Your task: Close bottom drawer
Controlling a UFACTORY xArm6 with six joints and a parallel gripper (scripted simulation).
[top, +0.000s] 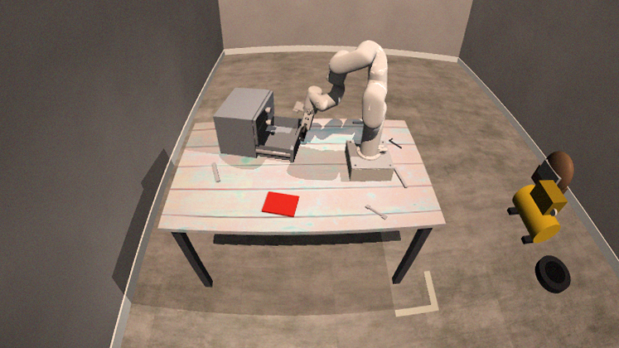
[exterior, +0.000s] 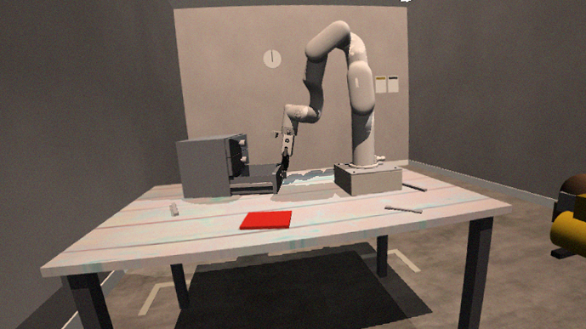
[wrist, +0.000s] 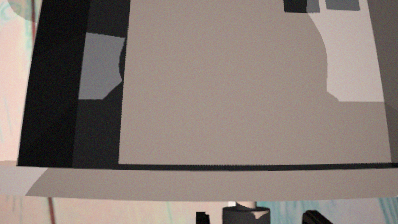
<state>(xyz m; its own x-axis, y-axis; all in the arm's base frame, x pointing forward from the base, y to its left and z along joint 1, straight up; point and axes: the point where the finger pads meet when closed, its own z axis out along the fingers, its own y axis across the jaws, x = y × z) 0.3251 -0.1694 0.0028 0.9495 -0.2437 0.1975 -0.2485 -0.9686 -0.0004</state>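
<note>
Right now the bottom drawer is 13 cm ahead of my hand, 7 cm below it and 3 cm to the right of it. From my hand the other things lie so: flat red square 42 cm to the left, 13 cm ahead, 9 cm below; tool 53 cm behind, 9 cm below, 2 cm to the right.
</note>
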